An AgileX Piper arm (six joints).
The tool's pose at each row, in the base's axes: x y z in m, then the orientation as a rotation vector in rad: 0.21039, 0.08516, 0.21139, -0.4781, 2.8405, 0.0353; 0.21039, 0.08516, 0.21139, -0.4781, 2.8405, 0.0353; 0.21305, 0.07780, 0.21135, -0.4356, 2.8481, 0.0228; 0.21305, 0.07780, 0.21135, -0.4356, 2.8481, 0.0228; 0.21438, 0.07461, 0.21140, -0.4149, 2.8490, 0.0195; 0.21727, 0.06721, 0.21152, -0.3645, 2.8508, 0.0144; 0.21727, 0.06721, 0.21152, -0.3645, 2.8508, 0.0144; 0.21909, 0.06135, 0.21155, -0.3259, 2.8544, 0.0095; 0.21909, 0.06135, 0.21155, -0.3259, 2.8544, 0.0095; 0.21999, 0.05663, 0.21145, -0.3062, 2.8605, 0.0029; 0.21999, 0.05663, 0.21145, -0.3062, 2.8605, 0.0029; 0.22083, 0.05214, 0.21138, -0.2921, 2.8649, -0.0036; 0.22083, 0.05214, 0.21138, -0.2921, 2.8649, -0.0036
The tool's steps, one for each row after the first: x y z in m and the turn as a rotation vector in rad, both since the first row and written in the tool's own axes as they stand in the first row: 0.00000, 0.00000, 0.00000, 0.0000, 0.0000, 0.0000; -0.00007, -0.00782, 0.00021, 0.0122, 0.0023, 0.0283; -0.00007, -0.00782, 0.00021, 0.0122, 0.0023, 0.0283; -0.00028, -0.01127, 0.00029, 0.0166, 0.0006, 0.0421; -0.00059, -0.01921, 0.00040, 0.0254, -0.0036, 0.0758; -0.00059, -0.01921, 0.00040, 0.0254, -0.0036, 0.0758; -0.00039, -0.02534, 0.00044, 0.0324, -0.0040, 0.1019; -0.00039, -0.02534, 0.00044, 0.0324, -0.0040, 0.1019; 0.00032, -0.03010, 0.00045, 0.0380, 0.0006, 0.1152; 0.00032, -0.03010, 0.00045, 0.0380, 0.0006, 0.1152; 0.00100, -0.03461, 0.00043, 0.0432, 0.0042, 0.1246; 0.00100, -0.03461, 0.00043, 0.0432, 0.0042, 0.1246
